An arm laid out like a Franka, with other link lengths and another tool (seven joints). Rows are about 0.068 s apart.
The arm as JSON. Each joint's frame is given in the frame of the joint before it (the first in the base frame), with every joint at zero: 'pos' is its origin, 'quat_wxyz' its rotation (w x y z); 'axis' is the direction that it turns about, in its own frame. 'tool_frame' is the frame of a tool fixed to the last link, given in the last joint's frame.
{
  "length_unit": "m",
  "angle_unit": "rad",
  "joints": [
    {
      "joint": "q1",
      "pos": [
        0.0,
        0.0,
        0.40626
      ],
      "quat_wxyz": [
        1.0,
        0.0,
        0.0,
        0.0
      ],
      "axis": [
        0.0,
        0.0,
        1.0
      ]
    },
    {
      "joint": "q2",
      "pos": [
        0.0,
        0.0,
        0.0
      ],
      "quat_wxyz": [
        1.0,
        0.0,
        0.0,
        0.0
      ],
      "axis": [
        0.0,
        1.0,
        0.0
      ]
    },
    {
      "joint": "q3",
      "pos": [
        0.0,
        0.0,
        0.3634
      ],
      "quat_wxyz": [
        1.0,
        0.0,
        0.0,
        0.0
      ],
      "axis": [
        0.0,
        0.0,
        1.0
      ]
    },
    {
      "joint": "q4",
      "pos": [
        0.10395,
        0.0,
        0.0
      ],
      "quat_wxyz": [
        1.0,
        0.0,
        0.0,
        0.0
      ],
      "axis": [
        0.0,
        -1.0,
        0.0
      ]
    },
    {
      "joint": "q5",
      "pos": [
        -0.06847,
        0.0,
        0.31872
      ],
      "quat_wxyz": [
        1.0,
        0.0,
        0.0,
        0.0
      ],
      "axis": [
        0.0,
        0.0,
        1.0
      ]
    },
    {
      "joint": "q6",
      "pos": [
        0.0,
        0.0,
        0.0
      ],
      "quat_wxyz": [
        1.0,
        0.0,
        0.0,
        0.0
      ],
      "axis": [
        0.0,
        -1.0,
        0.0
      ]
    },
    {
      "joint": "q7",
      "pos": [
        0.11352,
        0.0,
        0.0
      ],
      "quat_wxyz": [
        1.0,
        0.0,
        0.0,
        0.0
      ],
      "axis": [
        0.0,
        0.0,
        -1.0
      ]
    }
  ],
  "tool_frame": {
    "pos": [
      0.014,
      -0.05,
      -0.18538
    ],
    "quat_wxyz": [
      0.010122,
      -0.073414,
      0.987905,
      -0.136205
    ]
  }
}
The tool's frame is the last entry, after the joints.
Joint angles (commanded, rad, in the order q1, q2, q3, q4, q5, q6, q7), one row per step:
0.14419, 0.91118, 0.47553, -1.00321, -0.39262, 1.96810, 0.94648
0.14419, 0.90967, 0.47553, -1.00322, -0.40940, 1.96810, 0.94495
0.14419, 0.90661, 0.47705, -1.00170, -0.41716, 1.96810, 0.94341
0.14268, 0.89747, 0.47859, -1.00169, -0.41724, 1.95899, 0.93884
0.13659, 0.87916, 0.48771, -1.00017, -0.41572, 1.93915, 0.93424
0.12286, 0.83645, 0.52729, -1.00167, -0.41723, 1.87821, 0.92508
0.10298, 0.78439, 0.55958, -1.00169, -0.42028, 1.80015, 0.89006
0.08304, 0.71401, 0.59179, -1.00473, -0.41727, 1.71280, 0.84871
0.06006, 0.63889, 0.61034, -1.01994, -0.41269, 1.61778, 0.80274
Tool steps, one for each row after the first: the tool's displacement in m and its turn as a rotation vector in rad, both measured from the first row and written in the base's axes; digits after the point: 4 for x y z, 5 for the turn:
0.0015, -0.0019, 0.0019, -0.01373, -0.01011, 0.00592
0.0025, -0.0021, 0.0053, -0.01805, -0.01829, 0.00981
0.0019, -0.0033, 0.0116, -0.02106, -0.01974, 0.01350
0.0000, -0.0051, 0.0252, -0.02080, -0.02084, 0.01610
-0.0115, -0.0020, 0.0555, -0.02108, -0.00812, 0.03644
-0.0226, -0.0092, 0.0905, -0.04047, 0.00536, 0.07194
-0.0396, -0.0166, 0.1354, -0.06254, 0.01367, 0.11441
-0.0600, -0.0320, 0.1748, -0.10386, 0.03535, 0.15226

